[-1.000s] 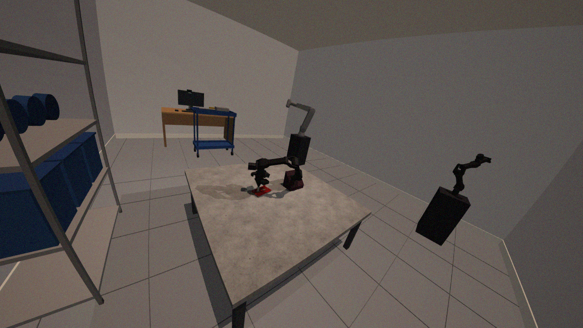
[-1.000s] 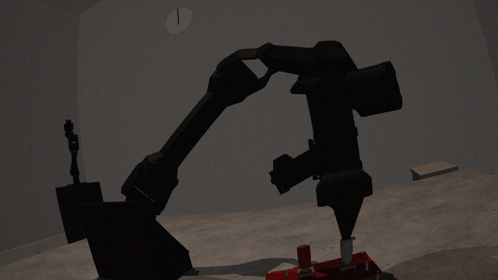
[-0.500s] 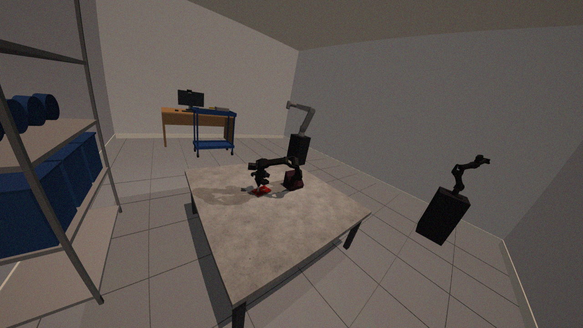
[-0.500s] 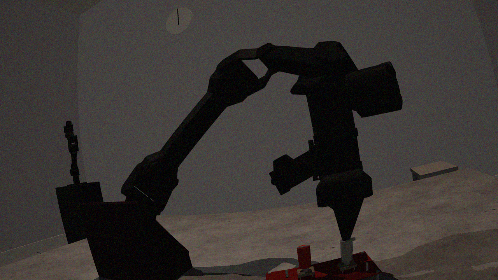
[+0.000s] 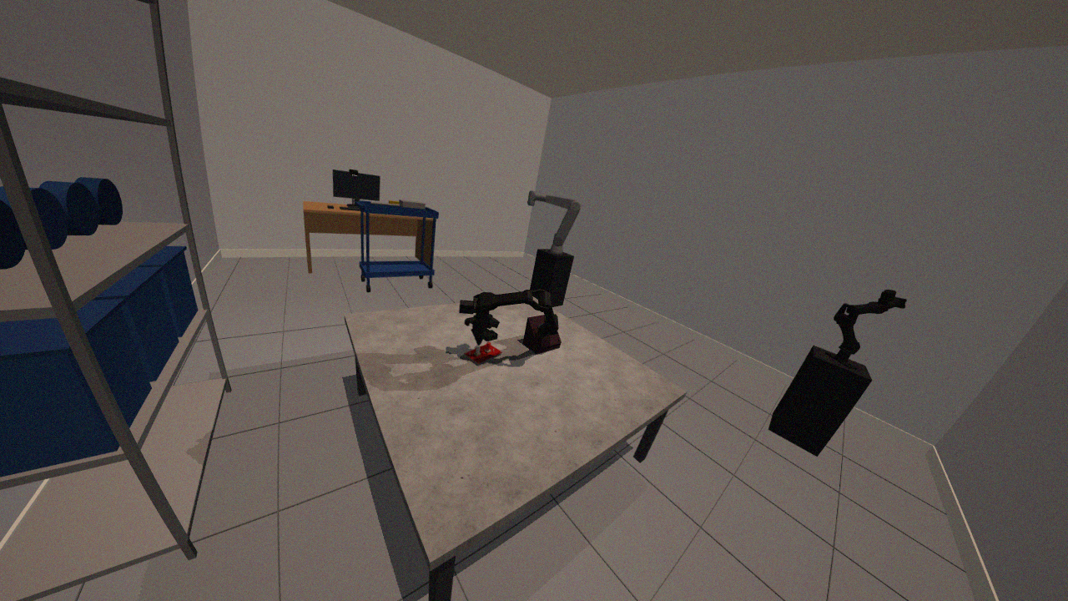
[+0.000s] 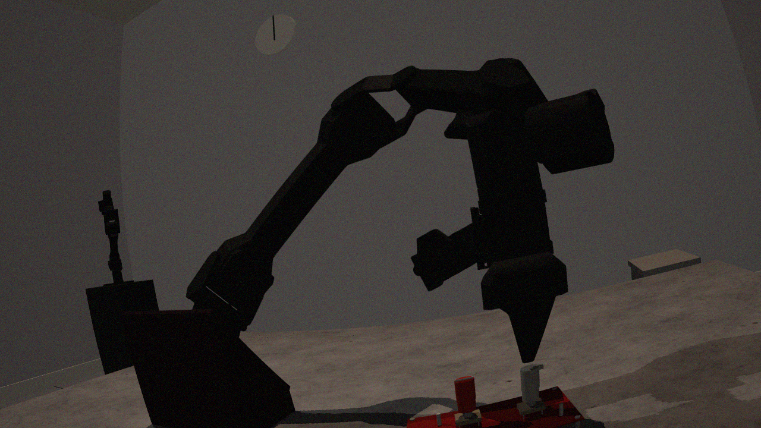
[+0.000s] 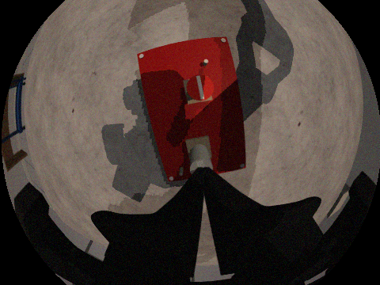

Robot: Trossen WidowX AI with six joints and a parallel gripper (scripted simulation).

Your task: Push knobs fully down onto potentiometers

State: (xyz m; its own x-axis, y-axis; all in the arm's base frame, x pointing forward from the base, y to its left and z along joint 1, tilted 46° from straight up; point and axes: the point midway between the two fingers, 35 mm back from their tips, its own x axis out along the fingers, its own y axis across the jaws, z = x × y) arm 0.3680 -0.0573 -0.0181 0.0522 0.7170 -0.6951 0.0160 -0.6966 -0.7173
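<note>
My gripper tip is now 2 cm above the grey knob. Also, from my gripper tip: red knob (6 cm behind, 2 cm below).
</note>
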